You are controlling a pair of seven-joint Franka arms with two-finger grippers.
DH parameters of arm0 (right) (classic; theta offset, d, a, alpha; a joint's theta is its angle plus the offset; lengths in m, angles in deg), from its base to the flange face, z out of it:
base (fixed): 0 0 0 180
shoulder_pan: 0 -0.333 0 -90
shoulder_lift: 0 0 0 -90
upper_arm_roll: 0 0.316 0.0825 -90
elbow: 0 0 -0.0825 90
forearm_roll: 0 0.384 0 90
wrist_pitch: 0 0 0.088 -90
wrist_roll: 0 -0.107 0 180
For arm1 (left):
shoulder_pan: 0 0.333 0 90
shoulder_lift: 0 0 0 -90
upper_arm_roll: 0 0.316 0.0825 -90
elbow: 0 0 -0.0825 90
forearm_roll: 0 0.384 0 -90
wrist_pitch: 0 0 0.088 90
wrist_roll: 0 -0.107 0 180
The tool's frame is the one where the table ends.
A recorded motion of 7 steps. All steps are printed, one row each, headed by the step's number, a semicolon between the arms.
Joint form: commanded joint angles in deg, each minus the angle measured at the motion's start. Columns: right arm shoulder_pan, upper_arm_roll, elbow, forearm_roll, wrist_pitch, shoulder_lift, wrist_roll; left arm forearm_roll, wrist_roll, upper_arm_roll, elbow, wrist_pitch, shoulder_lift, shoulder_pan.
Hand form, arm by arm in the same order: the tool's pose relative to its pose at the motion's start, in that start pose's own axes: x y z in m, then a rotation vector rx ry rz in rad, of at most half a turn. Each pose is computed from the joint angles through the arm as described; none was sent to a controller.
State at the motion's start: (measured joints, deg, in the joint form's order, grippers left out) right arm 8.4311 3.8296 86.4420 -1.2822 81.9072 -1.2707 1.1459; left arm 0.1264 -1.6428 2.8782 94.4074 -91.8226 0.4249 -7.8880
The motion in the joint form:
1: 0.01 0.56 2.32 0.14 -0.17 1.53 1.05; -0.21 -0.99 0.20 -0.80 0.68 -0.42 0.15
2: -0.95 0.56 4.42 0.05 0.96 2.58 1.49; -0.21 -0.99 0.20 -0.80 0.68 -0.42 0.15
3: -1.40 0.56 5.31 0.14 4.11 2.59 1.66; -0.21 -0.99 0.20 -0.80 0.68 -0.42 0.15
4: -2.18 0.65 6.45 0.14 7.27 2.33 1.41; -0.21 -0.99 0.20 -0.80 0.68 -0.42 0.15
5: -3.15 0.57 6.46 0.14 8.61 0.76 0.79; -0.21 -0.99 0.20 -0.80 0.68 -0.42 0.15
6: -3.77 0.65 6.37 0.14 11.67 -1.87 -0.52; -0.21 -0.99 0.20 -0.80 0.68 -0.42 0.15
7: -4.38 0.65 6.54 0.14 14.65 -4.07 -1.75; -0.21 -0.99 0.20 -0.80 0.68 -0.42 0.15
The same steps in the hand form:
1: -0.0084 -0.0062 0.0050 0.0000 -0.0166 -0.0283; 0.0012 -0.0029 -0.0016 -0.0037 -0.0051 0.0111
2: -0.0118 -0.0156 0.0107 -0.0048 -0.0151 -0.0527; 0.0012 -0.0029 -0.0016 -0.0037 -0.0051 0.0111
3: -0.0059 -0.0202 0.0129 -0.0048 0.0247 -0.0640; 0.0012 -0.0029 -0.0016 -0.0037 -0.0051 0.0111
4: 0.0014 -0.0287 0.0193 -0.0060 0.0558 -0.0754; 0.0012 -0.0029 -0.0016 -0.0037 -0.0051 0.0111
5: 0.0123 -0.0373 0.0313 -0.0048 0.0520 -0.0807; 0.0012 -0.0029 -0.0016 -0.0037 -0.0051 0.0111
6: 0.0316 -0.0447 0.0500 -0.0013 0.0614 -0.0711; 0.0012 -0.0029 -0.0016 -0.0037 -0.0051 0.0111
7: 0.0476 -0.0515 0.0676 0.0021 0.0722 -0.0611; 0.0012 -0.0029 -0.0016 -0.0037 -0.0051 0.0111

